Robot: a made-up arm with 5 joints. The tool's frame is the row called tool.
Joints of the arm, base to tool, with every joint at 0 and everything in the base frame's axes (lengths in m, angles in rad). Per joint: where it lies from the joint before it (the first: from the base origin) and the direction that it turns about. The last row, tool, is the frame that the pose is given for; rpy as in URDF.
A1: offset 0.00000 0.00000 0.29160 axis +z
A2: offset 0.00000 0.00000 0.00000 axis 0 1 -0.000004
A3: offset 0.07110 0.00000 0.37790 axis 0 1 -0.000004
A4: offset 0.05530 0.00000 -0.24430 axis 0 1 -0.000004
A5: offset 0.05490 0.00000 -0.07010 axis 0 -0.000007 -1
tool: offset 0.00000 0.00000 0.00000 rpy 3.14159 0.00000 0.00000
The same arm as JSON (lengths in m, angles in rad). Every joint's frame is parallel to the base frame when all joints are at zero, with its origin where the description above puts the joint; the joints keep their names.
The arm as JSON. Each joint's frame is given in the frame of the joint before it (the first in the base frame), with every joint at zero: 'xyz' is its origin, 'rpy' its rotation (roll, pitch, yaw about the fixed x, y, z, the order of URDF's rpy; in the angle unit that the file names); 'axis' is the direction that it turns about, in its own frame. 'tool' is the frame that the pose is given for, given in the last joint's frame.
{"units": {"length": "m", "angle": "rad"}, "joints": [
  {"name": "A1", "type": "revolute", "origin": {"xyz": [0.0, 0.0, 0.2916], "rpy": [0.0, 0.0, 0.0]}, "axis": [0.0, 0.0, 1.0]},
  {"name": "A2", "type": "revolute", "origin": {"xyz": [0.0, 0.0, 0.0], "rpy": [0.0, 0.0, 0.0]}, "axis": [0.0, 1.0, 0.0]},
  {"name": "A3", "type": "revolute", "origin": {"xyz": [0.0711, 0.0, 0.3779], "rpy": [0.0, 0.0, 0.0]}, "axis": [0.0, 1.0, 0.0]},
  {"name": "A4", "type": "revolute", "origin": {"xyz": [0.0553, 0.0, -0.2443], "rpy": [0.0, 0.0, 0.0]}, "axis": [0.0, 1.0, 0.0]},
  {"name": "A5", "type": "revolute", "origin": {"xyz": [0.0549, 0.0, -0.0701], "rpy": [0.0, 0.0, 0.0]}, "axis": [0.0, 0.0, -1.0]}
], "tool": {"origin": {"xyz": [0.0, 0.0, 0.0], "rpy": [3.1416, 0.0, 0.0]}}}

